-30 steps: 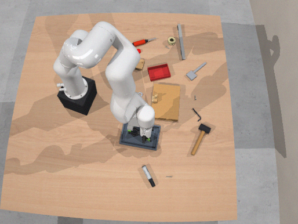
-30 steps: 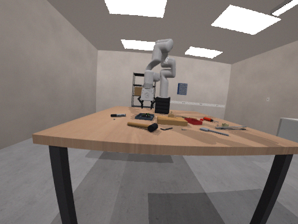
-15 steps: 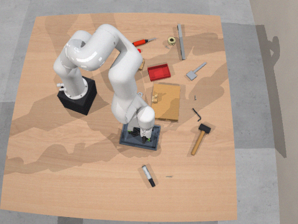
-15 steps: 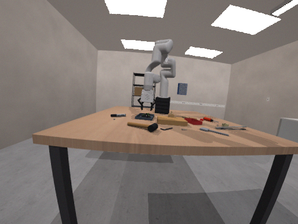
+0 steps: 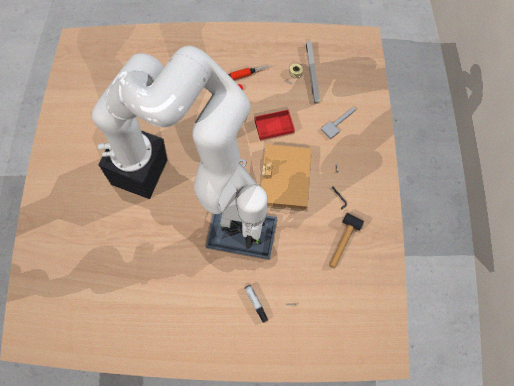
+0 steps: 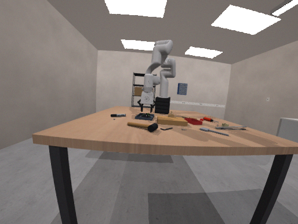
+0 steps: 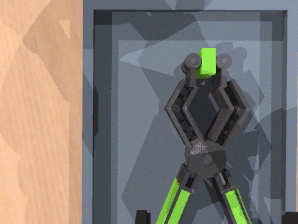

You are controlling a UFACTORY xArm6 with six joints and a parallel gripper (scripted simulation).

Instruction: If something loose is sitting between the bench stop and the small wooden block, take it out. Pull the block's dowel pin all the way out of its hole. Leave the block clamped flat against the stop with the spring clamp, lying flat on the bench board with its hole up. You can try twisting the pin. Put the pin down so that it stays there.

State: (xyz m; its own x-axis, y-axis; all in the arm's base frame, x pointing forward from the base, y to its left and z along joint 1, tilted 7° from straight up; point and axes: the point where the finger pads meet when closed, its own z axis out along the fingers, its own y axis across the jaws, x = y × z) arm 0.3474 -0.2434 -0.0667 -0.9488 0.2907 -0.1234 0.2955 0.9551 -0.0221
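Right now my hand is 6 cm above the dark grey tray and 4 cm past it. Round my hand: hex key (29 cm ahead, 7 cm to the left, 6 cm below); then small wooden block (19 cm to the left, 7 cm ahead, 2 cm below); then dowel pin (19 cm to the left, 7 cm ahead, 1 cm below).
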